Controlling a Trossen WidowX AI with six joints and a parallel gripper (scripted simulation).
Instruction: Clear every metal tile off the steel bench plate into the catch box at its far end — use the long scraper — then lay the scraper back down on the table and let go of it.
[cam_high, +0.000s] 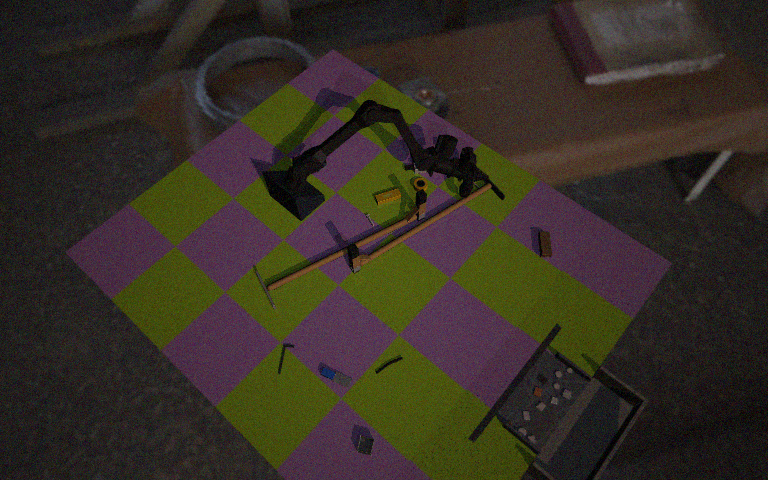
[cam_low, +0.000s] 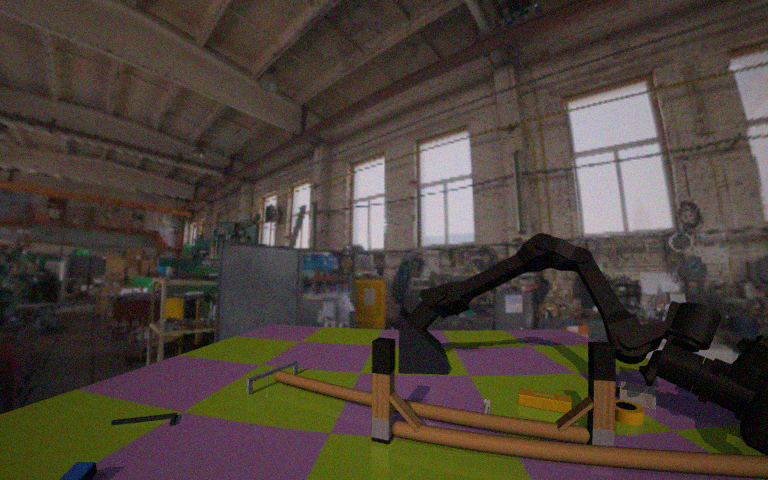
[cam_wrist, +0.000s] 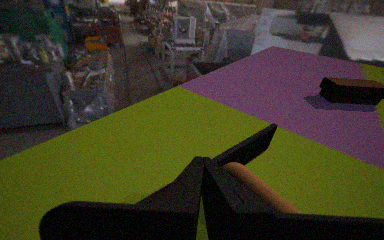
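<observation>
My gripper tip is now 290 mm to the left of the long scraper, 50 mm past it and 30 mm below it. Also, from my gripper tip: grey box 240 mm behind, 120 mm to the right, 30 mm below; then curved black strip 730 mm to the right, 180 mm ahead, 30 mm below; then yellow tape roll 170 mm to the right, 170 mm behind, 30 mm below.
</observation>
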